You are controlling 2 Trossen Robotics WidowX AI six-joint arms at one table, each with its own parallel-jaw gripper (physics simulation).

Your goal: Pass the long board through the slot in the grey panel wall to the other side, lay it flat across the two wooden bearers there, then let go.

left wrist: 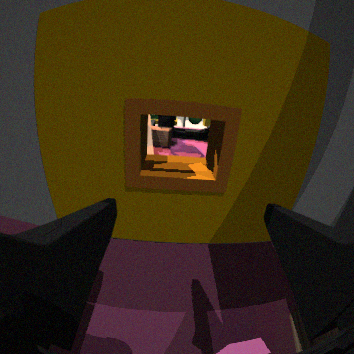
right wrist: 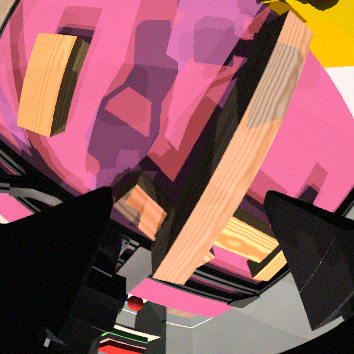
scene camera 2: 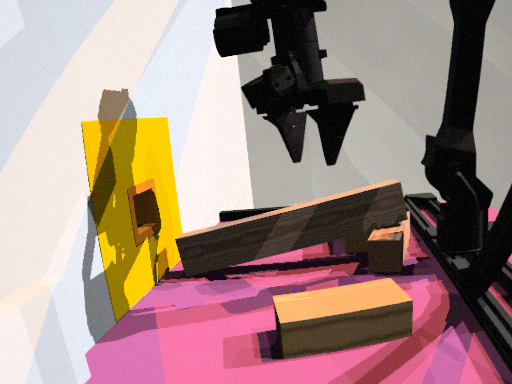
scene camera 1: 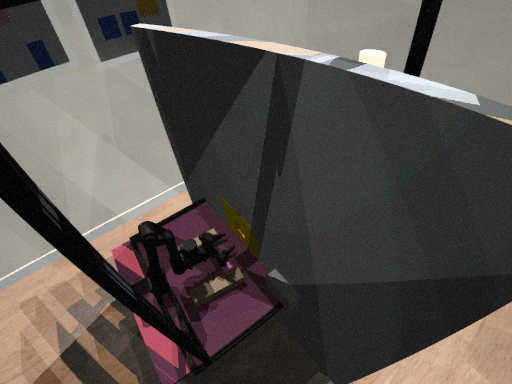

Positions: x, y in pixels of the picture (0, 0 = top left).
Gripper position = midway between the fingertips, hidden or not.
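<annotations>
Left gripper [left wrist: 194, 210] open, holding nothing; my right gripper [scene camera 2: 313, 163] likewise open and holding nothing.
</annotations>
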